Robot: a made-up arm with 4 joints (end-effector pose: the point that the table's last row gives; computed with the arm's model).
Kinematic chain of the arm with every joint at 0, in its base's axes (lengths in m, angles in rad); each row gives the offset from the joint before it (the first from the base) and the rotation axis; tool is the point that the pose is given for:
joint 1: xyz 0 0 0.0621 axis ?
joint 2: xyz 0 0.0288 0.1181 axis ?
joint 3: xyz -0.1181 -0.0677 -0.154 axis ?
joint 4: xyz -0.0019 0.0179 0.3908 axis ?
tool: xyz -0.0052 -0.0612 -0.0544
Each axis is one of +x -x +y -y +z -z.
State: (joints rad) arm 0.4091 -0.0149 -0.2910 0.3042
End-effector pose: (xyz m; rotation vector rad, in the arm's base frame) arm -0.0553 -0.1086 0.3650 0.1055 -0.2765 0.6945
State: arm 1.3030 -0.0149 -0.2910 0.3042
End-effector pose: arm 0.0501 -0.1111 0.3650 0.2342 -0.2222 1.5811
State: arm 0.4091 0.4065 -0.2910 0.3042
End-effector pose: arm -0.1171 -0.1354 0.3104 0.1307 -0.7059 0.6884
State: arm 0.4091 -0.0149 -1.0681 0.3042
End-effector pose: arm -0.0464 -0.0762 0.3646 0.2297 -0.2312 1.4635
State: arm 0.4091 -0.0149 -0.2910 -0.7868
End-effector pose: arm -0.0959 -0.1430 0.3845 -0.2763 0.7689 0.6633
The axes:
joint 1: +z
joint 2: -y
joint 3: -z
joint 4: -y

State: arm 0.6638 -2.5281 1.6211 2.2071
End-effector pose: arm 0.2758 0.1121 0.0578 -1.2591 -0.1490 1.7405
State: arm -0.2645 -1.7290 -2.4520 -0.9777
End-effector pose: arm 0.1990 -0.0925 0.1984 1.0856 0.7925 2.4151
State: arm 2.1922 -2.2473 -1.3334 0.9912
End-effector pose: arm -0.1085 0.1678 0.1051 -0.3379 2.0013 1.4525
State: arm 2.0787 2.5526 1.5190 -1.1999
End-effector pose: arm -0.0180 0.0051 -0.0955 2.1305 0.9888 1.7432
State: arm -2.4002 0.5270 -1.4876 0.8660
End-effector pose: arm 0.1148 0.1139 0.3148 -0.8469 -0.5895 -0.6041
